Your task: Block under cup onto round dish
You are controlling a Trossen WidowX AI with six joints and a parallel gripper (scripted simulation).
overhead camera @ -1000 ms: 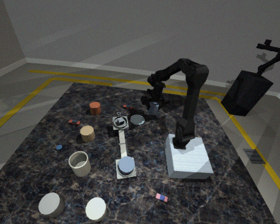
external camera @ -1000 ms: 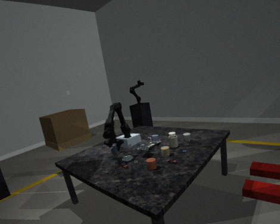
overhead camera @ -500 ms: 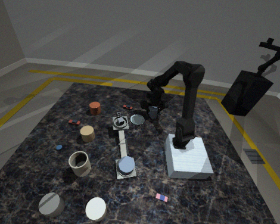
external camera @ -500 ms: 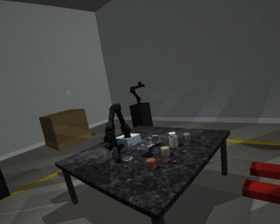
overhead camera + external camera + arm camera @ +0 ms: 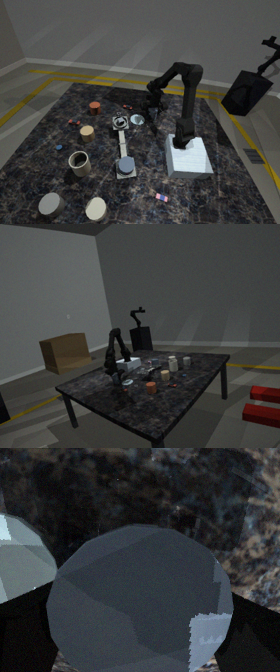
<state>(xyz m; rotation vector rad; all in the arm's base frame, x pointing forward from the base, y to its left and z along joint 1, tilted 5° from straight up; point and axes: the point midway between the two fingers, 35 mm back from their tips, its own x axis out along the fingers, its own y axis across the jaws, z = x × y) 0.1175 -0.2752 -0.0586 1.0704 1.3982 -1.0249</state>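
The pale blue round dish is 100 mm ahead of my gripper tip, 40 mm to the left of it and 20 mm below it. From my gripper tip the other things lie so: orange cylinder 420 mm ahead, 10 mm above; tan cylinder 360 mm ahead, 230 mm to the left, 10 mm above; small balance 180 mm ahead, 270 mm to the left, 10 mm above.
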